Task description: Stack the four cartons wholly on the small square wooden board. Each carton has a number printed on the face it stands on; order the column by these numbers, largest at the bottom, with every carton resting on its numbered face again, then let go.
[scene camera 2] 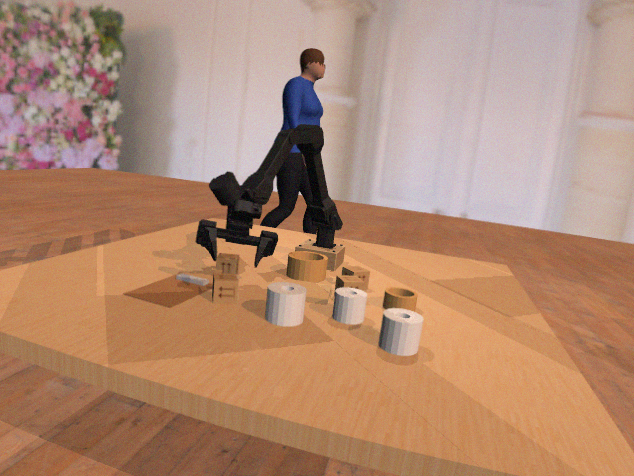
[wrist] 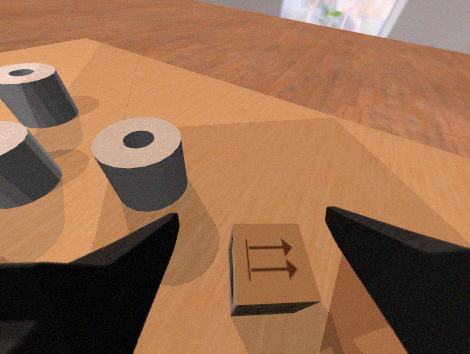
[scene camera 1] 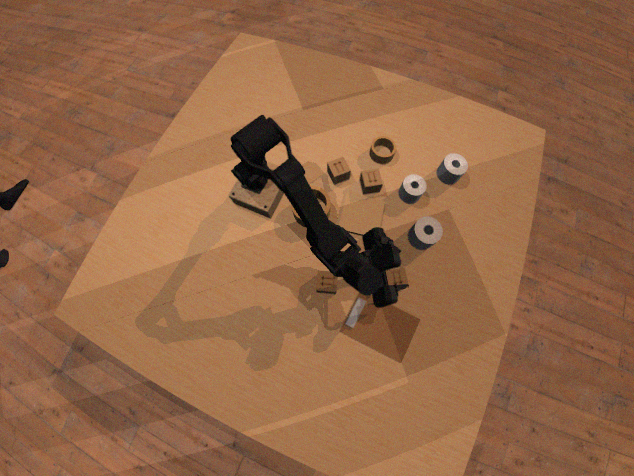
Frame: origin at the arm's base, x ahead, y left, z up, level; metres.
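Where they show: gripper, between the fingertips: (scene camera 2: 235,263) (wrist: 252,216) (scene camera 1: 403,268); arm's base, origin of its link: (scene camera 2: 324,245) (scene camera 1: 255,181).
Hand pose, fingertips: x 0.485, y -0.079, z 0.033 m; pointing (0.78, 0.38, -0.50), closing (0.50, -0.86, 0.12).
Things, the pixels of their top centre, and the offset from my fingertips. "*": a spot on its surface instead.
- second carton, centre of its top: (scene camera 1: 327,281) (scene camera 2: 228,256) dx -0.169, dy -0.105, dz -0.036 m
- third carton, centre of its top: (scene camera 2: 356,268) (scene camera 1: 338,166) dx -0.275, dy +0.225, dz -0.036 m
- fourth carton, centre of its top: (scene camera 2: 350,278) (scene camera 1: 372,177) dx -0.171, dy +0.231, dz -0.036 m
- pale square patch, a spot on its surface: (scene camera 1: 362,211) * dx -0.159, dy +0.135, dz -0.079 m
- small ring, centre of its top: (scene camera 2: 401,292) (scene camera 1: 383,146) dx -0.176, dy +0.358, dz -0.049 m
- larger ring, centre of its top: (scene camera 2: 308,256) (scene camera 1: 310,203) dx -0.301, dy +0.080, dz -0.031 m
- brown sheet, centre of its top: (scene camera 2: 173,285) (scene camera 1: 381,325) dx +0.013, dy -0.151, dz -0.078 m
- grey bar, a spot on its surface: (scene camera 2: 192,279) (scene camera 1: 360,312) * dx -0.053, dy -0.140, dz -0.079 m
My gripper (scene camera 1: 391,271) (scene camera 2: 235,262) (wrist: 252,216) is open and empty, fingers down, above one carton (scene camera 1: 398,278) (scene camera 2: 225,287) (wrist: 272,265) that stands on the table. A second carton (scene camera 1: 326,282) (scene camera 2: 227,263) stands apart from it, nearer the brown sheet's left side. A third carton (scene camera 1: 338,170) (scene camera 2: 360,273) and a fourth carton (scene camera 1: 371,181) (scene camera 2: 349,281) stand close together near the small ring. A pale square patch (scene camera 1: 362,211), which looks like the board, lies beside the fourth carton, partly hidden by the arm. The numbered faces are hidden.
White rolls (scene camera 1: 427,233) (scene camera 2: 285,305), (scene camera 1: 412,189) (scene camera 2: 349,307), (scene camera 1: 452,169) (scene camera 2: 400,333) stand beyond the cartons. A small ring (scene camera 1: 382,159) (scene camera 2: 399,303) and a larger ring (scene camera 2: 307,270) stand nearby. A brown sheet (scene camera 1: 402,335) (scene camera 2: 163,296) bears a grey bar (scene camera 1: 355,312) (scene camera 2: 192,279).
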